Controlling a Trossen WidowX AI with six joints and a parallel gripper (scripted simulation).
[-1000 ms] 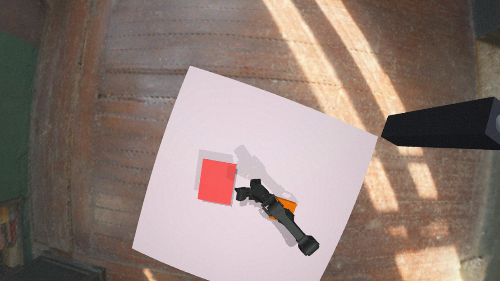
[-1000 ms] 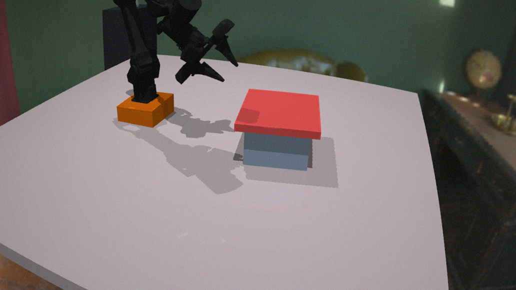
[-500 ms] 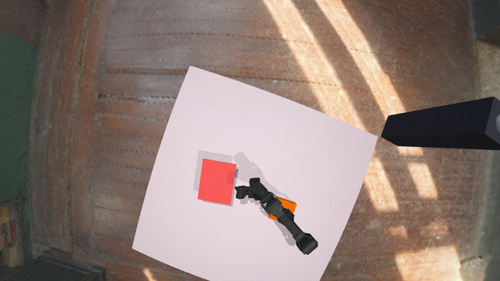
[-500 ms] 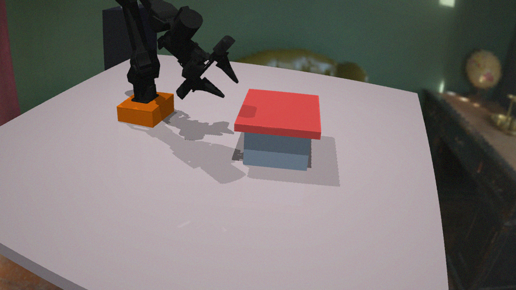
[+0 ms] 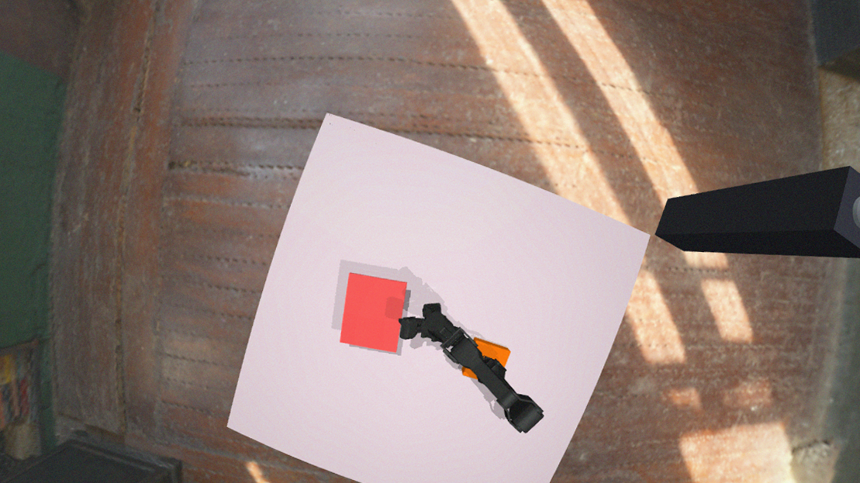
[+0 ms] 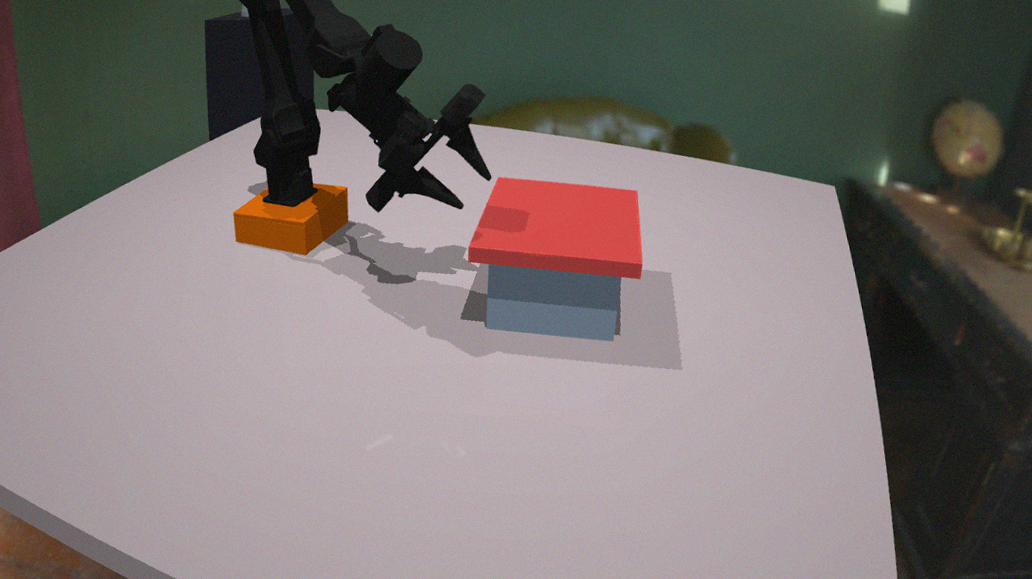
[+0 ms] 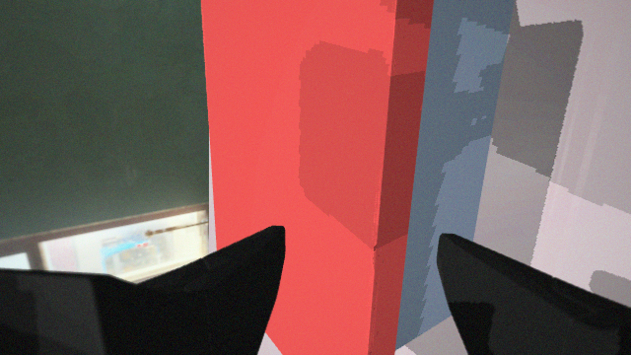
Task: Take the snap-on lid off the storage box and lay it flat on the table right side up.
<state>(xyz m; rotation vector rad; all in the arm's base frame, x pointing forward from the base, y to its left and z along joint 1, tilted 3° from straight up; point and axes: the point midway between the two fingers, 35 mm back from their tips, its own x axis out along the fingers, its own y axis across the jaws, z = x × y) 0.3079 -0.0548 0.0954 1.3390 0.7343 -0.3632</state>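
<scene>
Right now the red lid is 10 cm ahead of my gripper tip, 3 cm to the left of it and 2 cm below it. Also, from my gripper tip: blue-grey storage box: 10 cm ahead, 3 cm to the left, 8 cm below.
</scene>
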